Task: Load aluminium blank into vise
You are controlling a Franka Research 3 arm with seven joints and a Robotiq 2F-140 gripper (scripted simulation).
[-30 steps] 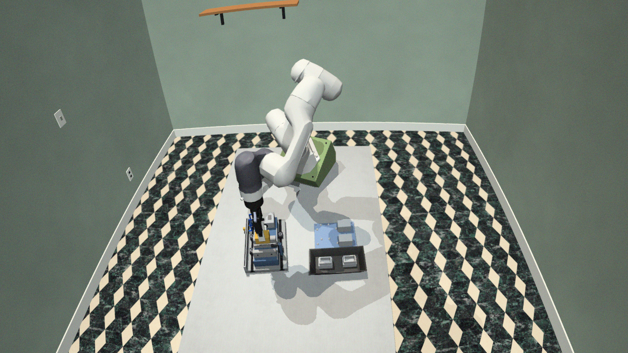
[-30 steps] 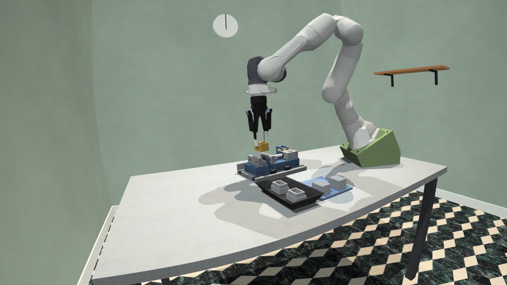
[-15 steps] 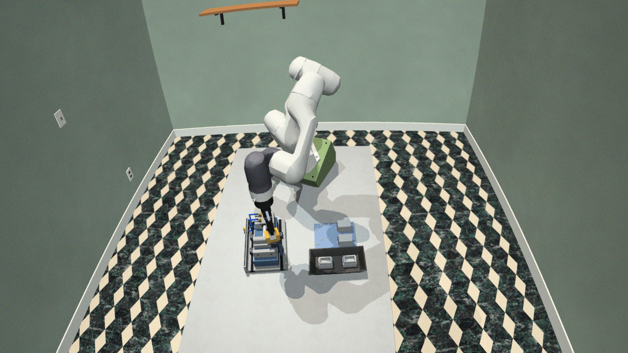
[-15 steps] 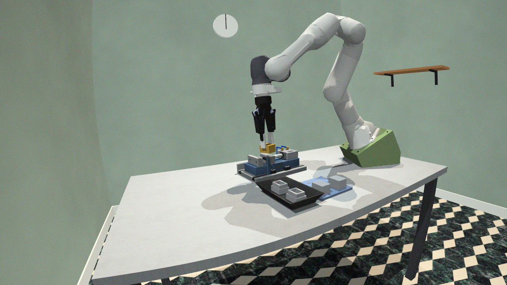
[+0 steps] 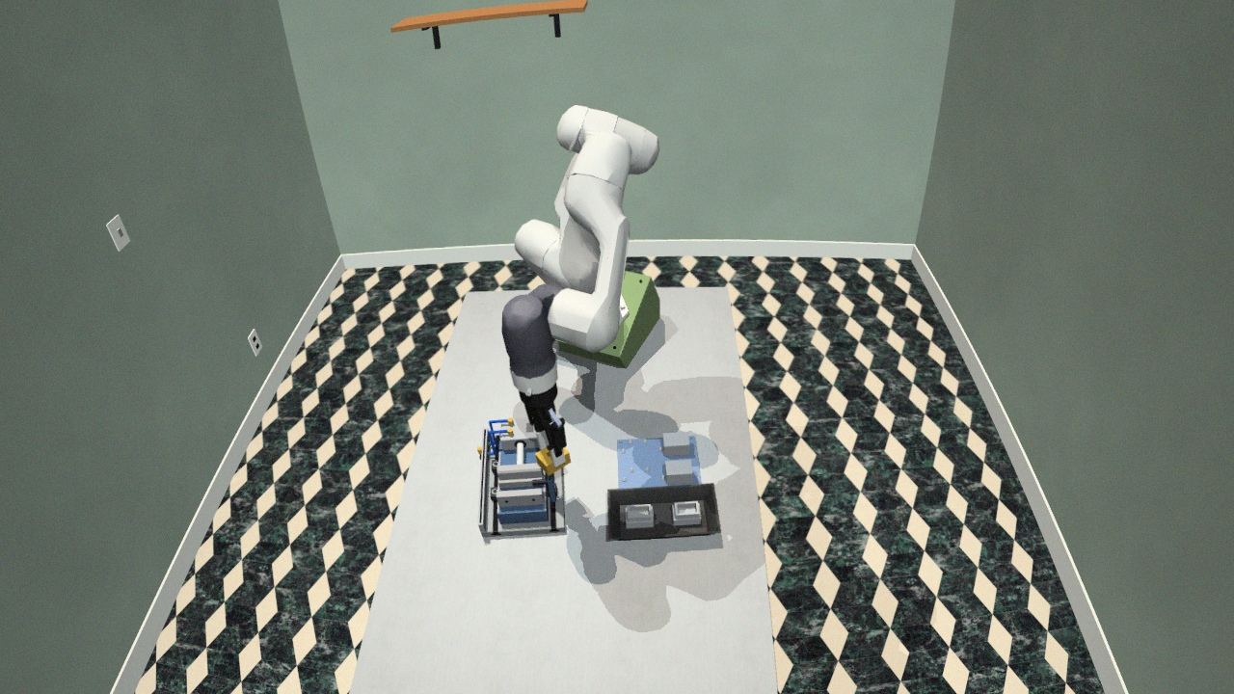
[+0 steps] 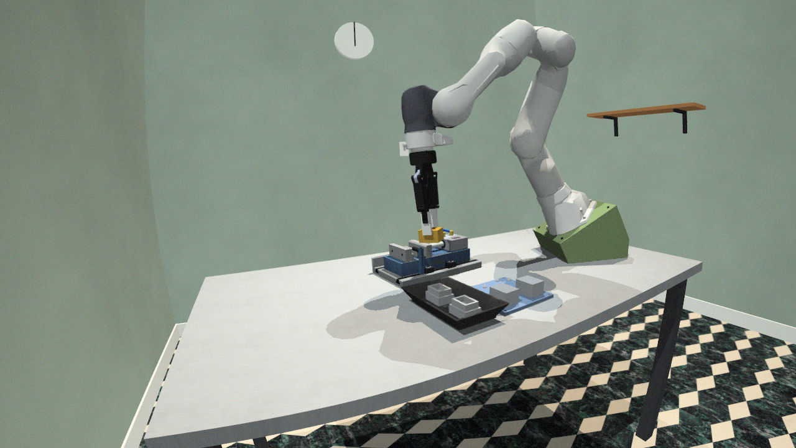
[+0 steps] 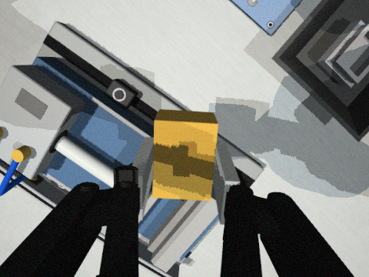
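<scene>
Right now the aluminium blank is 90 mm behind my hand, 290 mm to the left of it and 150 mm below it. Also, from my hand: brass blank (40 mm below); white rod (70 mm behind, 80 mm to the right, 90 mm below); vise (50 mm behind, 80 mm to the right, 130 mm below).
</scene>
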